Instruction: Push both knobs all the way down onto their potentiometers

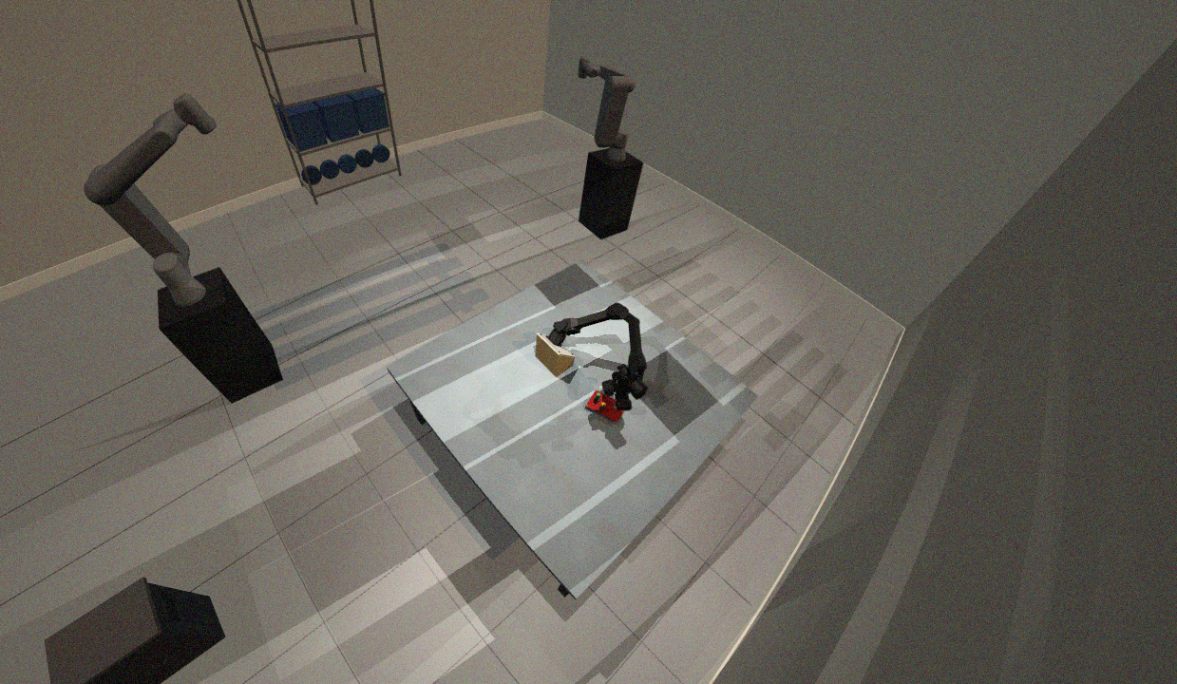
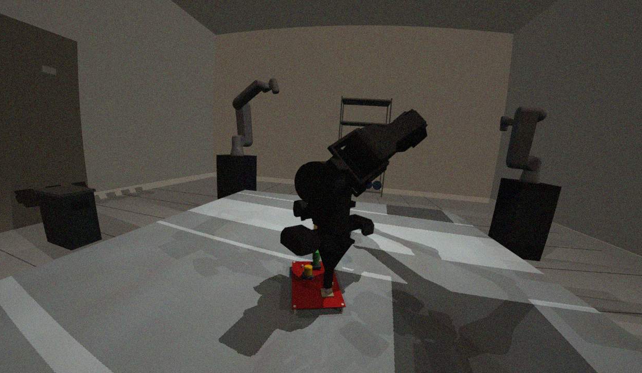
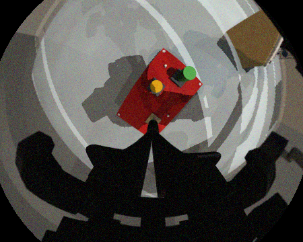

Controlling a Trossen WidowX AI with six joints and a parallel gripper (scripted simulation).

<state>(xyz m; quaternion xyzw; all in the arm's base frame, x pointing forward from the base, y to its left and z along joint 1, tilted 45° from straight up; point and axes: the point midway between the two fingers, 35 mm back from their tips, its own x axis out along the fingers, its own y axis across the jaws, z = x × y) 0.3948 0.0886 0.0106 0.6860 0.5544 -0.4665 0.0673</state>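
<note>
My gripper tip is now 2 cm above the black knob. From my gripper tip the other things lie so: green knob 8 cm behind, 5 cm to the right, 2 cm below.
</note>
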